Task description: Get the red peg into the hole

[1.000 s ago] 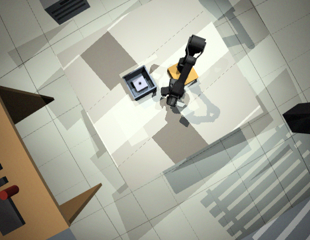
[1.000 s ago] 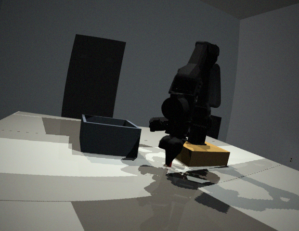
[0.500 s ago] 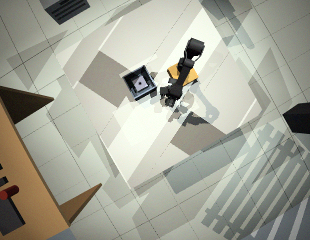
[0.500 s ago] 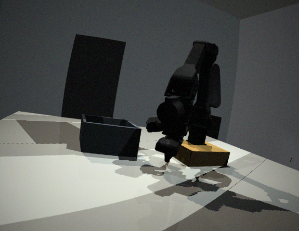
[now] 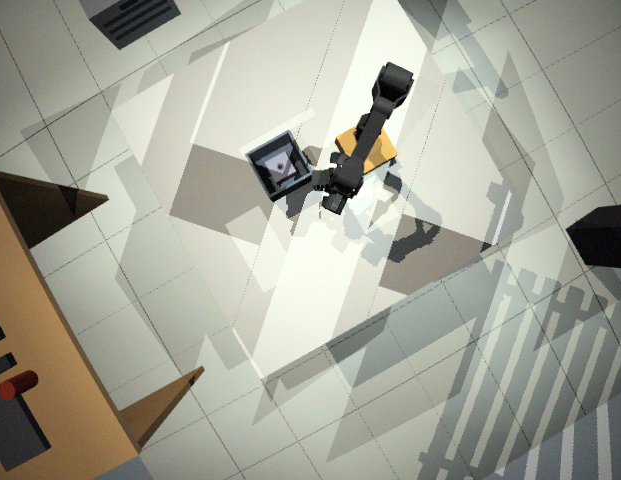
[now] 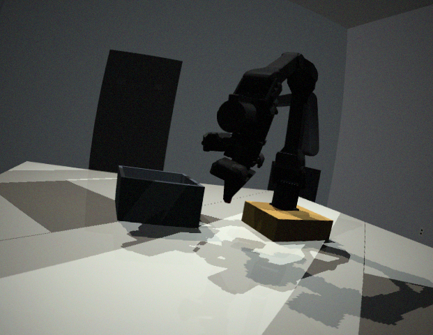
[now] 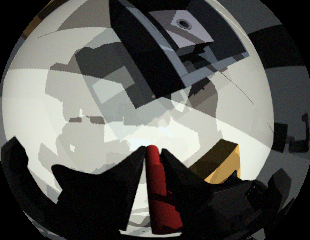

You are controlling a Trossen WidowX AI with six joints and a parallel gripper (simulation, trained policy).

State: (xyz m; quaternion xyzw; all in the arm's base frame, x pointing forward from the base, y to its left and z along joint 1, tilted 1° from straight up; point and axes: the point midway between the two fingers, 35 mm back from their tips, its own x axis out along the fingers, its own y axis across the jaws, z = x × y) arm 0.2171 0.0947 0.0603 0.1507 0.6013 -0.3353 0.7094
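Now: gripper tip 150 mm to the left of the pale plate, 120 mm short of it and 40 mm above it. From my gripper tip the other things lie so: dark box: 150 mm to the right, 120 mm ahead, 60 mm below; red peg: 30 mm above, 10 mm to the left.
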